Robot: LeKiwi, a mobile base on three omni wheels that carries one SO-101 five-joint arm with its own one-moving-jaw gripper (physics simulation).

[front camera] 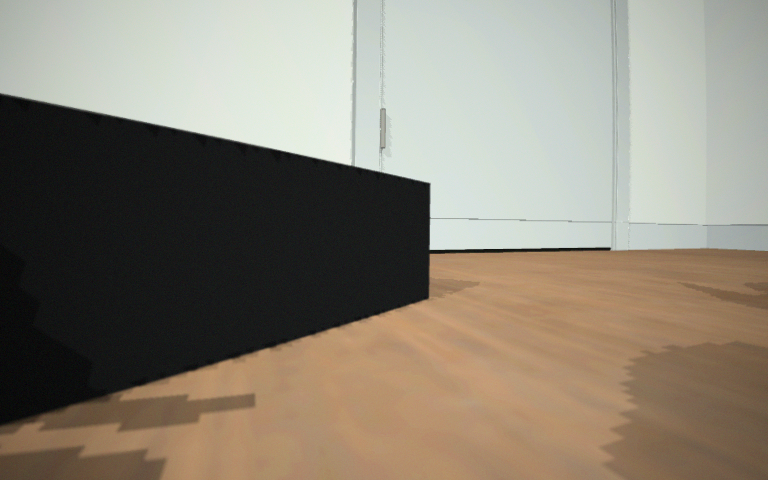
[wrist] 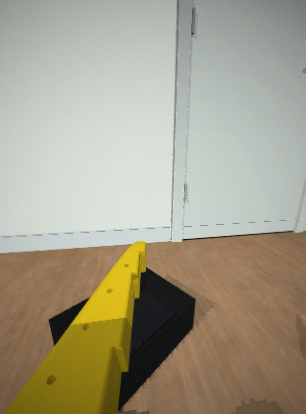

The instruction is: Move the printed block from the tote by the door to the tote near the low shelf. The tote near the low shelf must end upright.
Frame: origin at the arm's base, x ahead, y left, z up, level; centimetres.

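Seen in the pictures: end effector, tool point: [wrist: 146,252].
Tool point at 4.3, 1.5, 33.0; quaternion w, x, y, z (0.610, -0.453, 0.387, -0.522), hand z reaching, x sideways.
Note:
A point is followed by its place in that frame, as x, y, z.
A black open-topped tote [front camera: 254,243] {22.7, 5.5, -3.7} [wrist: 162,345] {26.6, 2.5, -3.4} stands upright on the floor near the door. In the front camera view its side wall fills the left part, very close. In the wrist view it lies below and beyond the gripper, and the yellow jaw covers part of it. One notched yellow jaw of my gripper shows in the wrist view, with its tip over the tote; the moving jaw is out of the picture, so the gripper is fully open. The printed block does not show in either view; part of the tote's inside is hidden. The low shelf and its tote do not show.
The pale door [front camera: 498,124] {101.2, -33.3, 24.8} [wrist: 240,125] {99.8, -29.1, 53.6} and its frame stand behind the tote, in a white wall [front camera: 169,62] {78.8, 40.8, 30.2} [wrist: 85,115] {77.8, 43.7, 55.8}. The wooden floor [front camera: 453,384] {18.9, -3.3, -9.0} [wrist: 250,300] {49.6, -24.9, -9.0} runs up to the wall, with dark shadows at the right and lower left of the front camera view.

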